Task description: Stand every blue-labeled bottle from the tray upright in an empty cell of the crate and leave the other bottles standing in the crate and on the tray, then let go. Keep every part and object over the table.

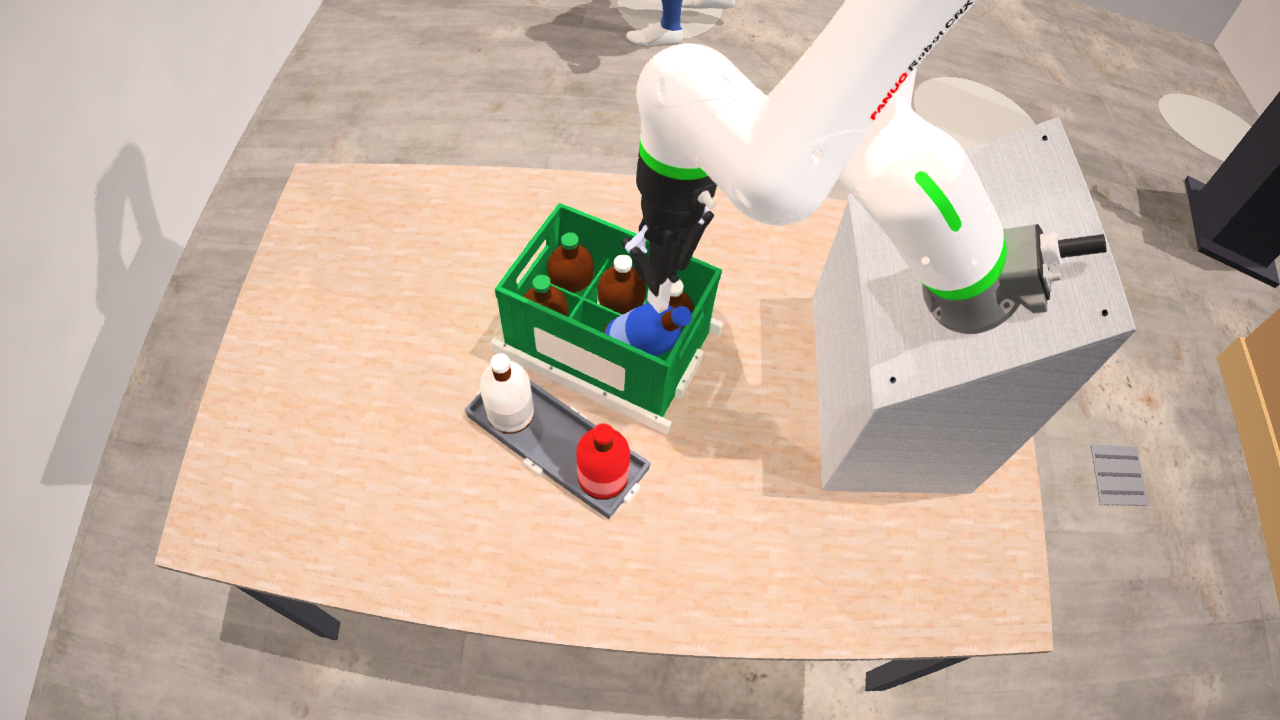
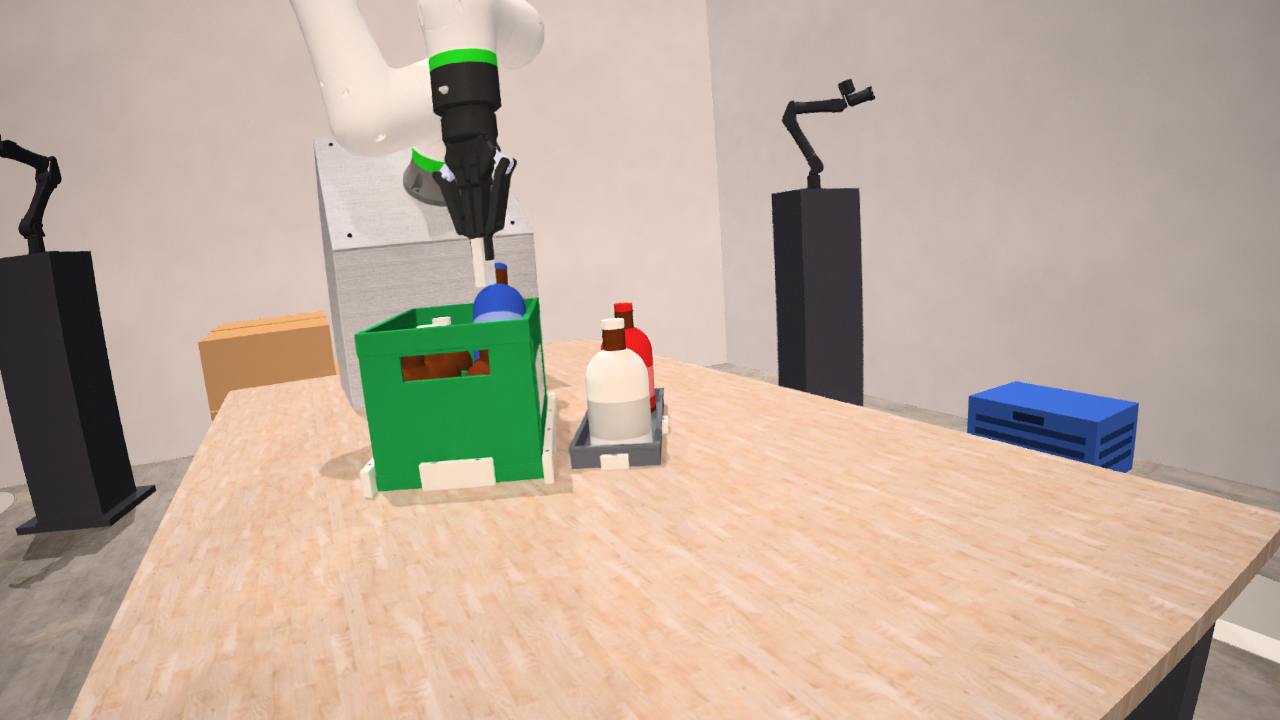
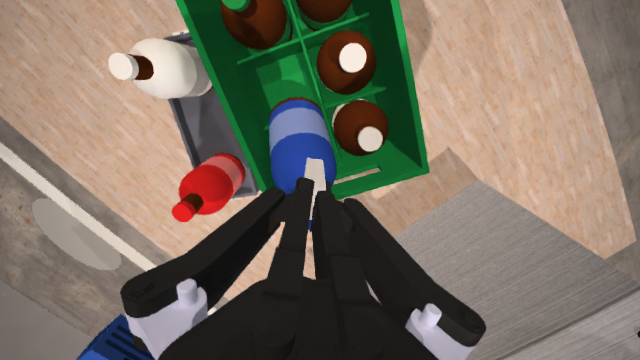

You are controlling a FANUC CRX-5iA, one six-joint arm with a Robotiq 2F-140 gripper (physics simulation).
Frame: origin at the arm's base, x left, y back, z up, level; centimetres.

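Seen in the pictures: gripper, fingertip midpoint: (image 1: 657, 304) (image 2: 486, 285) (image 3: 312, 171); arm's base at its link origin: (image 1: 976, 282).
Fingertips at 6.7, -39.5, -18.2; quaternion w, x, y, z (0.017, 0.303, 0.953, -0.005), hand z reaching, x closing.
Note:
Pixels of each thing's top centre, then the offset from my fingertips to it, as dx, dy, dz. "*": a spot on its surface instead.
- green crate at its top centre: (image 3: 247, 114) (image 2: 518, 306) (image 1: 596, 319) +3.7, -7.5, -2.6
- white bottle at its top centre: (image 2: 612, 319) (image 1: 499, 361) (image 3: 120, 66) +13.8, -17.8, -4.1
- red bottle at its top centre: (image 1: 603, 432) (image 2: 622, 303) (image 3: 181, 213) +18.7, -0.7, -4.1
- grey tray at a spot on its surface: (image 1: 559, 434) (image 3: 218, 121) * +14.5, -9.3, -19.6
A blue-labeled bottle (image 1: 646, 329) (image 2: 498, 300) (image 3: 300, 140) is tilted in the tray-side row of the green crate (image 1: 514, 315) (image 2: 456, 420) (image 3: 417, 145), its neck toward the crate's robot-side end. Beside its base, the row's middle cell is empty. My gripper (image 1: 663, 288) (image 2: 483, 256) (image 3: 312, 171) is shut and holds nothing; its white-padded tip is at or just above the bottle's shoulder; contact is unclear. A white bottle (image 1: 507, 402) (image 2: 617, 394) (image 3: 167, 70) and a red bottle (image 1: 603, 461) (image 2: 640, 349) (image 3: 210, 185) stand on the grey tray (image 1: 559, 434) (image 3: 202, 122).
Brown bottles with green caps (image 1: 570, 266) and white caps (image 1: 621, 288) (image 3: 346, 75) stand in other crate cells. Cream stops (image 2: 456, 473) line the crate's foot. The robot's metal pedestal (image 1: 957, 429) (image 3: 475, 240) stands beyond the crate's robot-side end.

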